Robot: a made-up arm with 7 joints. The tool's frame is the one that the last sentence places.
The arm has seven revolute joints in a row. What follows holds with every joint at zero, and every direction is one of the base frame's.
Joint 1 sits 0.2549 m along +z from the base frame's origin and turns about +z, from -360 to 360 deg.
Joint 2 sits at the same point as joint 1 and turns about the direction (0, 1, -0.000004), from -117.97 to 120 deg.
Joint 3 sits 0.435 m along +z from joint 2 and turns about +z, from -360 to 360 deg.
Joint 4 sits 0.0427 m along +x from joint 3 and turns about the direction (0, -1, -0.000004), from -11 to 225 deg.
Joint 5 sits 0.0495 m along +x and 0.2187 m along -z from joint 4 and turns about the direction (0, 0.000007, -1), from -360 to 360 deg.
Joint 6 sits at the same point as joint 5 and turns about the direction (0, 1, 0.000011), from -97 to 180 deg.
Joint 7 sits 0.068 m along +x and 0.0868 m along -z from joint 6 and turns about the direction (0, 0.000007, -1), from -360 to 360 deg.
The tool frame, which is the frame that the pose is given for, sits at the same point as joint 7; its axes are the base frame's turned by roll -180, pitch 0 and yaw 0 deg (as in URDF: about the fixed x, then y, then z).
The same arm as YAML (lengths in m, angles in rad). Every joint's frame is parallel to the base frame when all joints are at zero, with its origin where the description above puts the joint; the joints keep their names.
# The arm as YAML. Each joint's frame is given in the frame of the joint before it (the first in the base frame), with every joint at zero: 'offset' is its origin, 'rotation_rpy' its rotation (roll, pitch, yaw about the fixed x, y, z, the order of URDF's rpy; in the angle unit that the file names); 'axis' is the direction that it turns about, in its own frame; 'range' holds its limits. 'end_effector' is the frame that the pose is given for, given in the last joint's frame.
length_unit: m
angle_unit: rad
chain:
  - id: joint 1
    offset: [0.0, 0.0, 0.2549]
    rotation_rpy: [0.0, 0.0, 0.0]
    axis: [0.0, 0.0, 1.0]
    range: [-6.2832, 6.2832]
  - id: joint 2
    offset: [0.0, 0.0, 0.0]
    rotation_rpy: [0.0, 0.0, 0.0]
    axis: [0.0, 1.0, 0.0]
    range: [-2.059, 2.0944]
  - id: joint 3
    offset: [0.0, 0.0, 0.435]
    rotation_rpy: [0.0, 0.0, 0.0]
    axis: [0.0, 0.0, 1.0]
    range: [-6.2832, 6.2832]
  - id: joint 4
    offset: [0.0427, 0.0, 0.0]
    rotation_rpy: [0.0, 0.0, 0.0]
    axis: [0.0, -1.0, 0.0]
    range: [-0.192, 3.927]
  - id: joint 5
    offset: [0.0495, 0.0, -0.2187]
    rotation_rpy: [0.0, 0.0, 0.0]
    axis: [0.0, 0.0, -1.0]
    range: [-6.2832, 6.2832]
  - id: joint 6
    offset: [0.0, 0.0, 0.0]
    rotation_rpy: [0.0, 0.0, 0.0]
    axis: [0.0, 1.0, 0.0]
    range: [-1.693, 3.1416]
  - id: joint 7
    offset: [0.068, 0.0, -0.0868]
    rotation_rpy: [0.0, 0.0, 0.0]
    axis: [0.0, 0.0, -1.0]
    range: [-6.2832, 6.2832]
end_effector:
  offset: [0.0, 0.0, 0.0]
  rotation_rpy: [3.1416, 0.0, 0.0]

